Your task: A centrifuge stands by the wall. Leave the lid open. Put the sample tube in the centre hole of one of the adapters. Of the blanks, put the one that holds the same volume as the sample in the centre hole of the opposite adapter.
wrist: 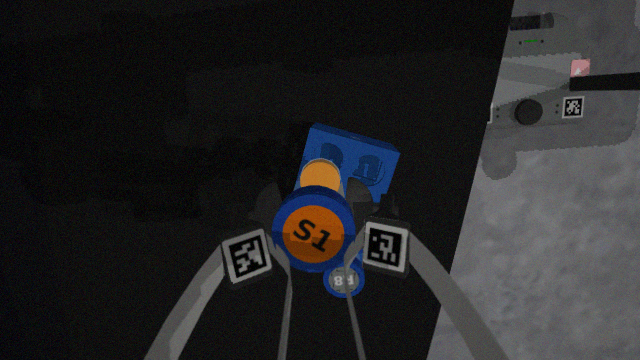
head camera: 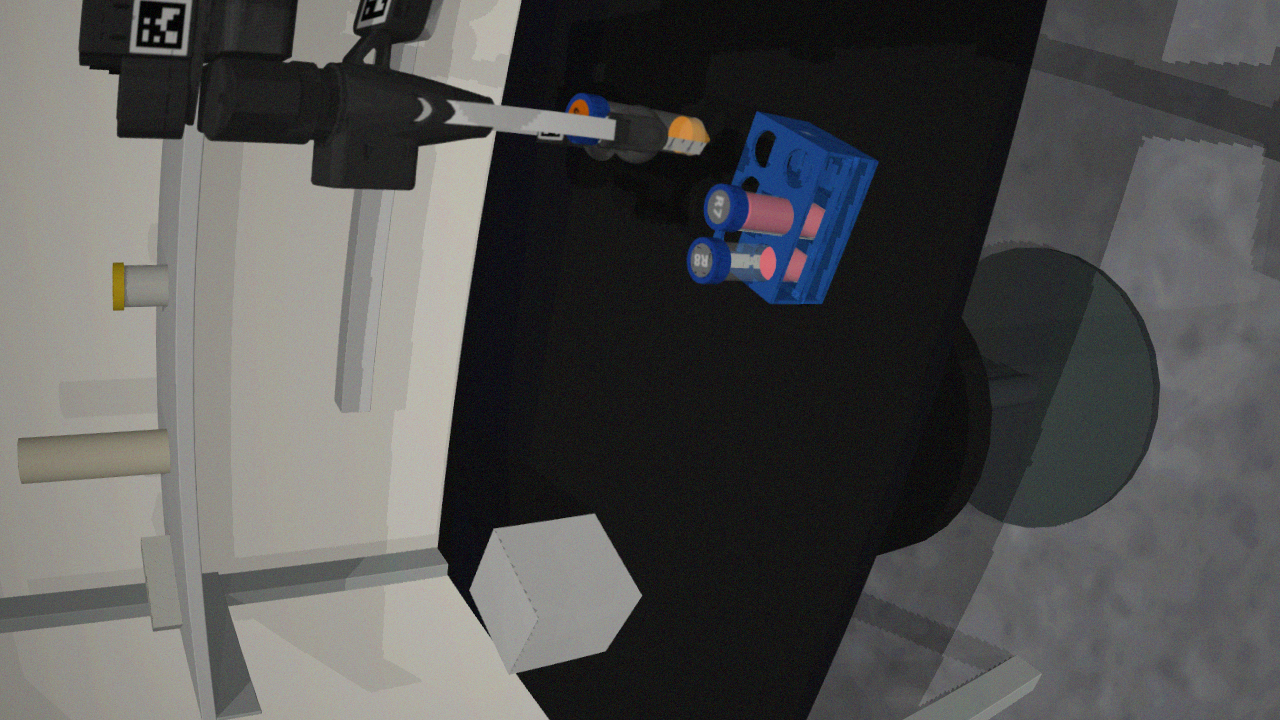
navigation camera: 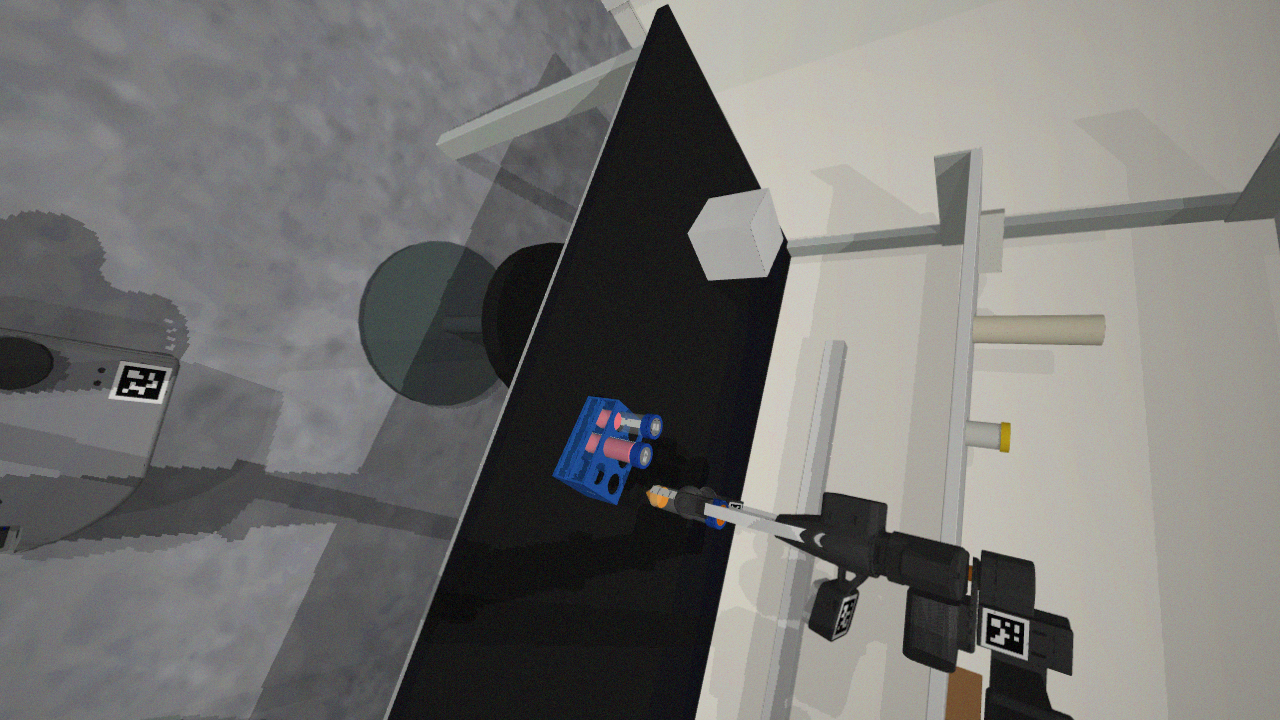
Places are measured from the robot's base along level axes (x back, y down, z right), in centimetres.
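Where they show: gripper, fingertip midpoint: [wrist: 313, 206] [head camera: 640, 136] [navigation camera: 685, 498]; robot's base at its link origin: [wrist: 501, 108] [navigation camera: 11, 360].
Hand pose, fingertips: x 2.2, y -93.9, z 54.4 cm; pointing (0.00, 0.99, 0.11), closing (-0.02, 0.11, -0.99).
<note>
Each offset is from my fingertips to the top centre of the thing. "pt": to the spot under its first point. Level surfaces: height alone.
My gripper [head camera: 631, 134] [navigation camera: 696, 503] [wrist: 313, 206] is shut on the sample tube {dx +0.6, dy -5.6, dz -0.3 cm} [head camera: 685, 134] [navigation camera: 660, 496] [wrist: 314, 235], which has a blue cap with an orange top marked S1 and orange liquid at its lower end. The tube is clear of the blue rack {dx -4.0, dy +11.7, dz -0.7 cm} [head camera: 841, 179] [navigation camera: 572, 465] [wrist: 350, 137], above the table and toward the wall from the rack. Blank R7 {dx -4.6, dy +5.5, dz -2.6 cm} [head camera: 768, 213] [navigation camera: 619, 449] stands in the rack with much pink liquid. Blank R8 {dx -8.5, dy +5.5, dz -1.2 cm} [head camera: 708, 260] [navigation camera: 653, 425] [wrist: 343, 280] stands beside it, its liquid level lower. The centrifuge does not show in these views.
A white box {dx -48.9, dy +4.6, dz +25.4 cm} [head camera: 563, 591] [navigation camera: 733, 234] stands on the black table {dy +17.6 cm} [head camera: 698, 429] [navigation camera: 626, 268] near the wall. A wall shelf [head camera: 183, 358] [navigation camera: 964, 295] holds a yellow-capped jar {pt dx -16.0, dy -30.8, dz +42.5 cm} [head camera: 143, 285] [navigation camera: 989, 436] and a beige cylinder {pt dx -35.7, dy -37.1, dz +48.4 cm} [head camera: 93, 454] [navigation camera: 1038, 329]. A round stool {pt dx -25.3, dy +90.8, dz +7.0 cm} [head camera: 1074, 385] [navigation camera: 420, 322] is at the front edge.
</note>
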